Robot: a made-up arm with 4 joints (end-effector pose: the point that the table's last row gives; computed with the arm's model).
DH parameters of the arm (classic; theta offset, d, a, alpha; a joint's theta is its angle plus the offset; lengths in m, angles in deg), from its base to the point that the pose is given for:
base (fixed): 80.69 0 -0.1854 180
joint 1: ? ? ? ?
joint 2: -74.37 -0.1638 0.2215 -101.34
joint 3: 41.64 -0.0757 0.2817 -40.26
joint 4: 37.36 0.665 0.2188 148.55
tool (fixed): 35.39 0.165 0 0
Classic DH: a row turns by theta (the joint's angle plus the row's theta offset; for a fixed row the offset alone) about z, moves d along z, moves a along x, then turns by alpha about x.
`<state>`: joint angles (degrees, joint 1 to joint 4).
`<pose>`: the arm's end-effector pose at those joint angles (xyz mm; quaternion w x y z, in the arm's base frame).
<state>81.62 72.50 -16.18 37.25</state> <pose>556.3 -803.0 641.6 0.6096 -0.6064 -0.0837 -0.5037</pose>
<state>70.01 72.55 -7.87 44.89</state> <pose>566.1 -735.4 655.6 0.6229 -0.5359 -0.1479 -0.5505</pose>
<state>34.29 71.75 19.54 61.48</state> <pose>554.1 -555.8 602.7 0.6790 -0.2928 -0.2316 -0.6321</pose>
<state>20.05 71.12 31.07 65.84</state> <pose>540.2 -492.2 547.8 0.7056 -0.2032 -0.2185 -0.6427</pose>
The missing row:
joint 1: -17.33 -0.3584 -0.0108 65.01
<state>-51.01 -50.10 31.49 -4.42</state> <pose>218.4 470.5 796.4 0.6921 0.5074 0.0282 0.5126</pose>
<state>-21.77 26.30 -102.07 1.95</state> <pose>-573.9 394.4 703.3 0.0797 -0.0934 -0.8823 0.4544</pose>
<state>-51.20 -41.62 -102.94 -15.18</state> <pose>-230.5 -543.6 1109.0 0.1582 0.3904 -0.9061 0.0381</pose>
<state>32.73 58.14 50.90 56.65</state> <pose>360.0 -660.9 405.3 0.6323 -0.1189 -0.0616 -0.7631</pose>
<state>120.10 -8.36 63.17 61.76</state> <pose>-148.4 -681.6 181.2 0.0818 0.4415 -0.0759 -0.8903</pose>
